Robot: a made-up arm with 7 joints.
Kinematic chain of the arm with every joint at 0, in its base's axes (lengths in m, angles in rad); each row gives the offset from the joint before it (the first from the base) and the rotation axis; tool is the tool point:
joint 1: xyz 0 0.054 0 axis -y
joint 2: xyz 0 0.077 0 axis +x
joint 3: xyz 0 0 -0.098 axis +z
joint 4: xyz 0 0 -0.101 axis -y
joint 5: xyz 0 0 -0.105 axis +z
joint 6: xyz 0 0 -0.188 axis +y
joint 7: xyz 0 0 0 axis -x
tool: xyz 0 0 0
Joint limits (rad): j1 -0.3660..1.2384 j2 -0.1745..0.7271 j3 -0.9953..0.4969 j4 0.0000..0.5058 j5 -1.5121..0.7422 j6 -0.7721..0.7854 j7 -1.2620..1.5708
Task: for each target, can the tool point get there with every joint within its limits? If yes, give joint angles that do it. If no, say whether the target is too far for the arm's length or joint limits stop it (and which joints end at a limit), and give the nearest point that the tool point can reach.
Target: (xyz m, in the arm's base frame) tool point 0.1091 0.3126 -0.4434
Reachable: yes | joints 0.1843 0.4066 -0.4770 0.1002 -0.8641 0.2255 0.1574
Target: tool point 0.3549 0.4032 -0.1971
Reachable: yes | joints 0.9096 0.5443 0.3836 0.2316 -0.1777 -0.4930 -0.2974
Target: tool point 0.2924 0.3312 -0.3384
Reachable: yes | joints 0.5930 0.4428 -0.1738 0.1860 -0.7594 -0.4914 1.2635
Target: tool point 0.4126 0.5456 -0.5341
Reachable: no: too far | nearest point 0.2563 0.3885 -0.3318 | short by 0.300 m
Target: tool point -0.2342 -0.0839 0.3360
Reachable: no: joint limits stop it (at a limit: joint 1, joint 2, joint 4) | nearest point 0.4374 -0.0522 -0.0508 | short by 0.776 m
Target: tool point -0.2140 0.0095 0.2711
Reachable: no: joint limits stop it (at a limit: joint 1, joint 2, joint 3, joint 4) | nearest point -0.0809 -0.0653 -0.4270 | short by 0.715 m
